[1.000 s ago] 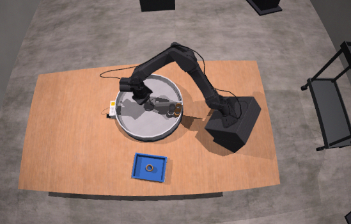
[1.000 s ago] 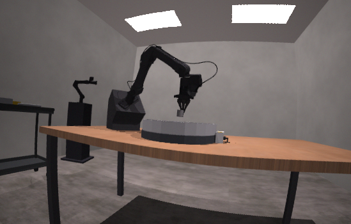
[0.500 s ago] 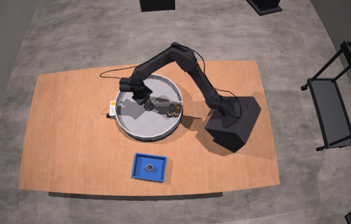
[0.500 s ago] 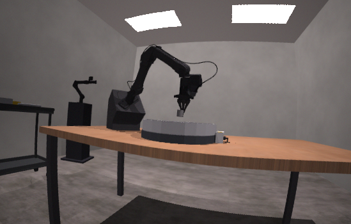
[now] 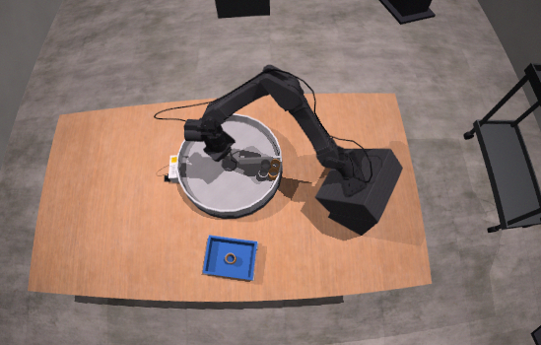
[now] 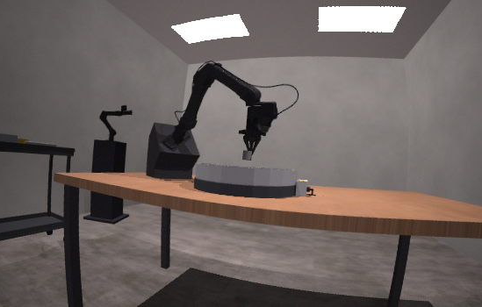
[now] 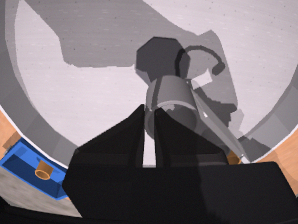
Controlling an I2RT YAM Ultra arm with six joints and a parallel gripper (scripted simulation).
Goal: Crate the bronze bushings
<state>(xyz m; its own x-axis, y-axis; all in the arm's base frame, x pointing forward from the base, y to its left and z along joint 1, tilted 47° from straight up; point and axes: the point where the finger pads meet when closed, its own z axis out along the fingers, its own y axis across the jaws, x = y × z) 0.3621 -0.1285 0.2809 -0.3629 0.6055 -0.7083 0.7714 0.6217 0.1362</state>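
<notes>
Right now my hand is 10 cm above the round grey turntable, 1 cm to the left of it and 1 cm past it. Also, from my hand: blue crate (34 cm to the left, 13 cm below, 12 cm ahead).
</notes>
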